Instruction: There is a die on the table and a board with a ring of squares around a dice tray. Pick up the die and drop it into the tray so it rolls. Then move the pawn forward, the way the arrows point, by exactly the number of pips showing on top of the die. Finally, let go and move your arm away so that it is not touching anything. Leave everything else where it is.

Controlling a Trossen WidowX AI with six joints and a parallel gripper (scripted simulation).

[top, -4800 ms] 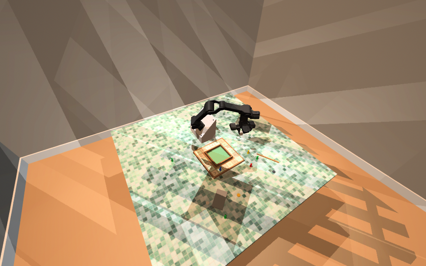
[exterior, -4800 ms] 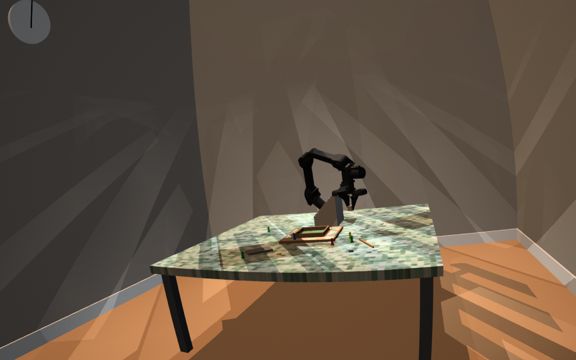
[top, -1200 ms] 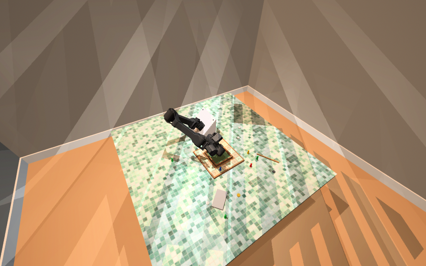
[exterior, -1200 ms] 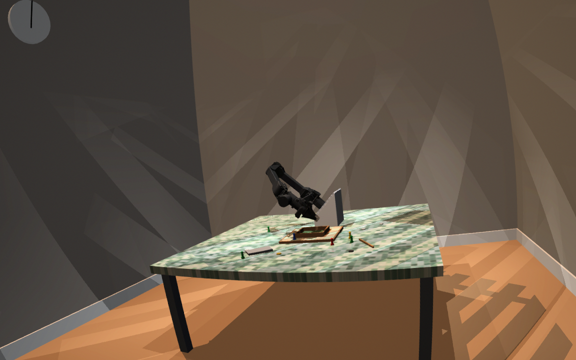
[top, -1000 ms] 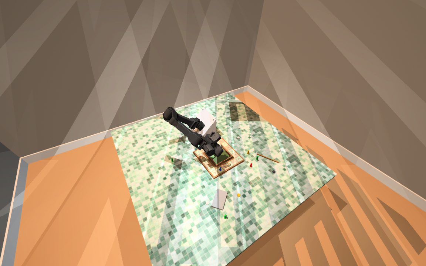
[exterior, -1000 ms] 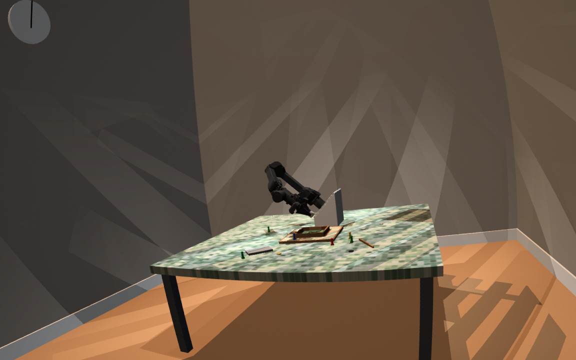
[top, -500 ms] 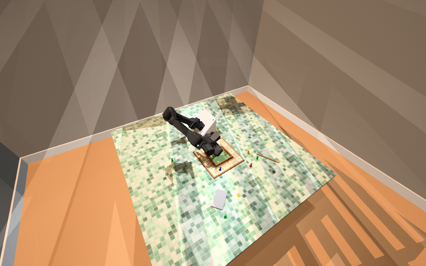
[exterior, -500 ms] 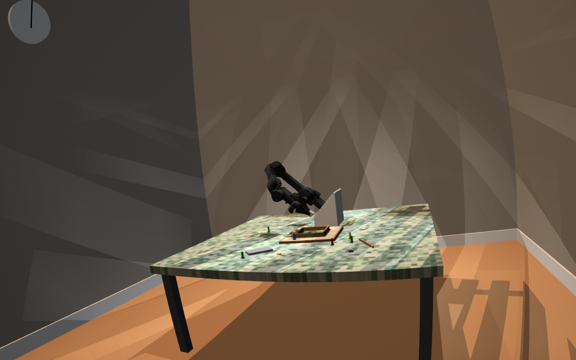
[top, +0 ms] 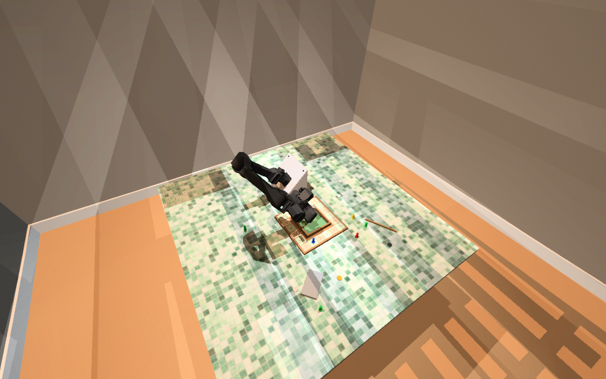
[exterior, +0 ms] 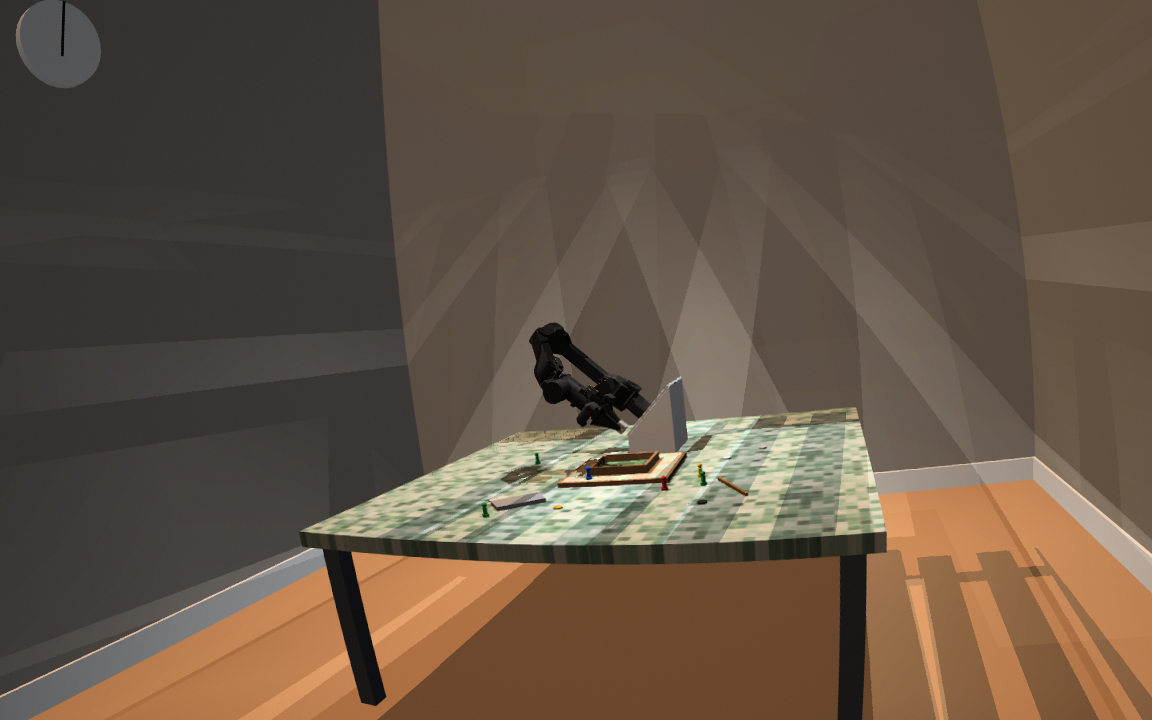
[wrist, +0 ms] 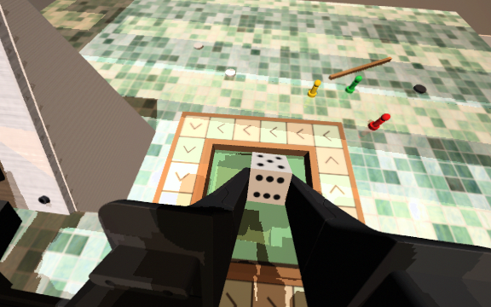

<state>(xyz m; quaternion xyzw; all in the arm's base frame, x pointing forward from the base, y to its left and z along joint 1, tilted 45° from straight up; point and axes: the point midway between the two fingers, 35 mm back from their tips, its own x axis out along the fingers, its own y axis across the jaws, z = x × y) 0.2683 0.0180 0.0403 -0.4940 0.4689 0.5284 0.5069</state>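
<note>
The white die is 1 cm below my gripper tip. Also, from my gripper tip: green dice tray: 11 cm below; then yellow pawn: 9 cm ahead, 22 cm to the left, 10 cm below; then blue pawn: 12 cm ahead, 6 cm to the right, 9 cm below.
</note>
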